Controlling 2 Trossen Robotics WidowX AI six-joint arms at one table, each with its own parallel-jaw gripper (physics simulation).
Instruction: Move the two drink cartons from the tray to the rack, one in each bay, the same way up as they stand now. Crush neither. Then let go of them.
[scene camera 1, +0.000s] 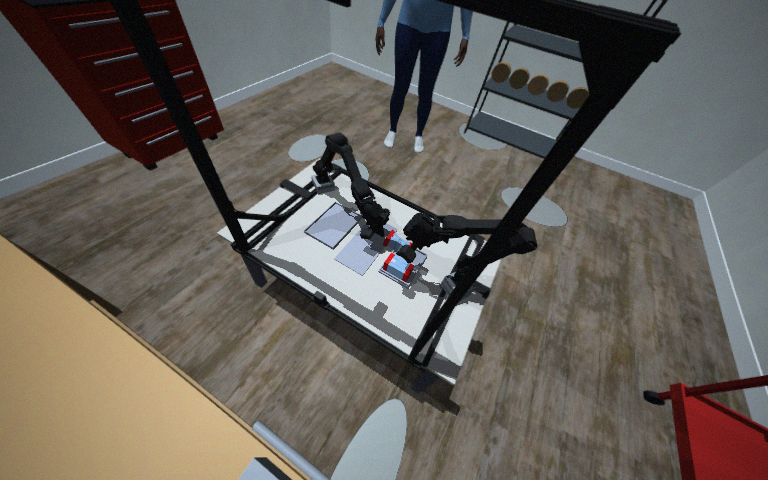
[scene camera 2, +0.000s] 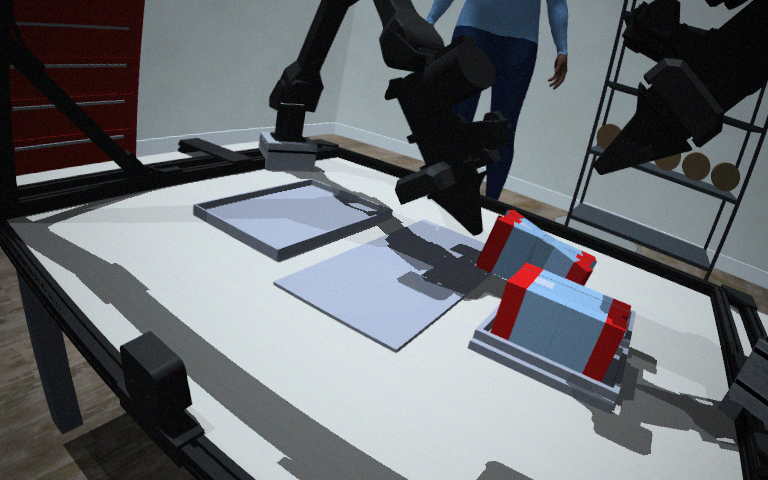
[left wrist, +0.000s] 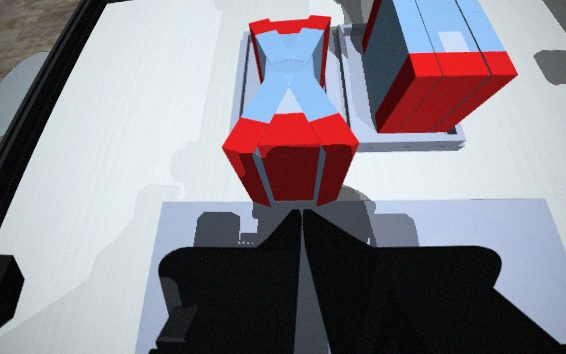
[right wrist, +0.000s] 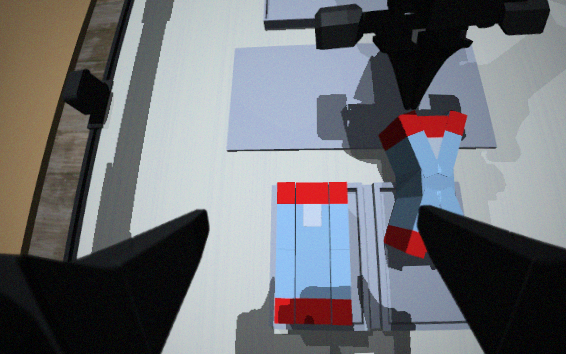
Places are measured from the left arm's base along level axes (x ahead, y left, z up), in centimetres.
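Where they show: left gripper, fingertip midpoint: (scene camera 1: 383, 236) (scene camera 2: 478, 234) (left wrist: 300, 216) (right wrist: 409, 108); right gripper, fingertip midpoint: (scene camera 1: 401, 246) (scene camera 2: 601, 166) (right wrist: 312, 218); left arm's base, link origin: (scene camera 1: 322, 179) (scene camera 2: 287, 138).
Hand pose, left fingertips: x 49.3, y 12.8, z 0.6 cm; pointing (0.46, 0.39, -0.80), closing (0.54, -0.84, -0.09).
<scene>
Each offset is from my left fingertips to the centre of the thing.
One light-blue carton with red ends {dx +17.7, dy -1.2, dz -1.7 cm} (scene camera 1: 398, 267) (scene camera 2: 566, 322) (left wrist: 445, 100) (right wrist: 312, 250) sits straight in one bay of the rack {dx +14.5, dy +4.4, dz -5.1 cm} (scene camera 2: 538, 367) (left wrist: 410, 146) (right wrist: 369, 250). The other carton {dx +6.6, dy +4.8, dz -0.8 cm} (scene camera 2: 535, 246) (left wrist: 289, 75) (right wrist: 437, 170) is pinched in at its middle. It lies askew over the other bay, one red end sticking out past the rack's edge. My left gripper (scene camera 2: 475, 229) (left wrist: 300, 216) (right wrist: 409, 108) is shut and empty, its tips close to that end. My right gripper (right wrist: 312, 218) is open and empty, above the rack; its near finger hides part of the pinched carton.
The tray {dx -20.2, dy -17.4, dz -5.3 cm} (scene camera 2: 237, 233) (right wrist: 290, 24), low-walled and with no carton in it, lies left of a thin flat plate (scene camera 2: 362, 288) (right wrist: 280, 100). The plate lies between tray and rack, partly under my left gripper. A dark frame (scene camera 2: 730, 333) edges the table.
</scene>
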